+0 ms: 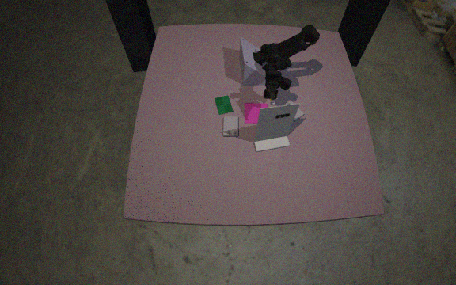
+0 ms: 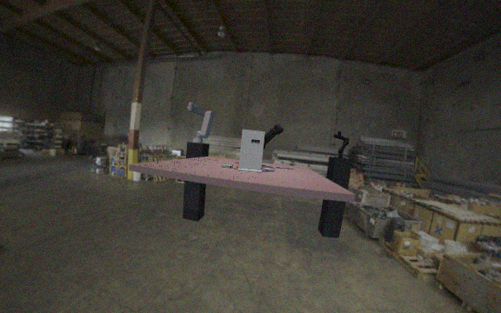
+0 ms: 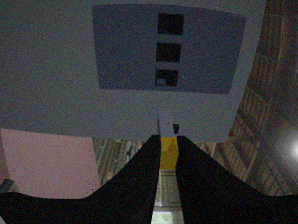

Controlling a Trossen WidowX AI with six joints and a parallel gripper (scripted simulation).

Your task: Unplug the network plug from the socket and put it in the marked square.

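My gripper tip is now 22 cm above the magenta square, 7 cm past it and 5 cm to the left of it. Also, from my gripper tip: grey panel: 9 cm below, 8 cm ahead, 3 cm to the left; then flat green patch: 22 cm below, 21 cm to the right, 13 cm behind; then network plug: 1 cm ahead.
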